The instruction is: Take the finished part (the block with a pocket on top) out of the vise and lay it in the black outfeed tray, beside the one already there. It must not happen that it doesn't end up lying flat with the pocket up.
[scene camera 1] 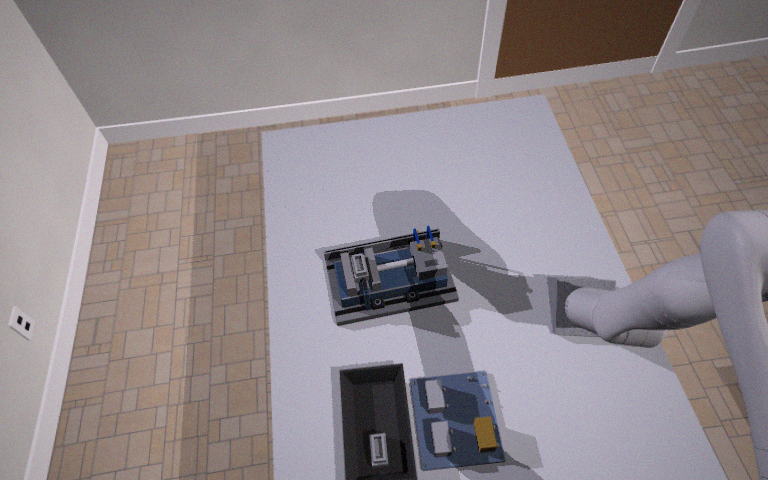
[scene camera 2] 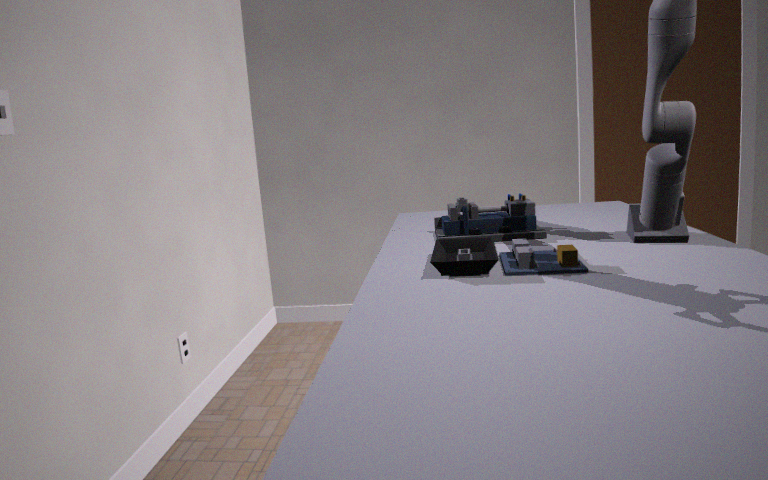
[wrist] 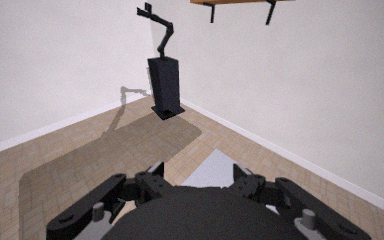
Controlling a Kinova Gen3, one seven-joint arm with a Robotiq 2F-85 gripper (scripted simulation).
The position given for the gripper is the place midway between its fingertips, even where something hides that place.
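The gripper is visible in the wrist view point(198, 170). In scene camera 1 the gripper is out of frame; in scene camera 2 it is out of frame as well. On a blue fixture plate, point(scene camera 1: 463, 420) and point(scene camera 2: 547, 260) are the same spot. On a blue vise, point(scene camera 1: 426, 286) and point(scene camera 2: 517, 223) are the same spot.
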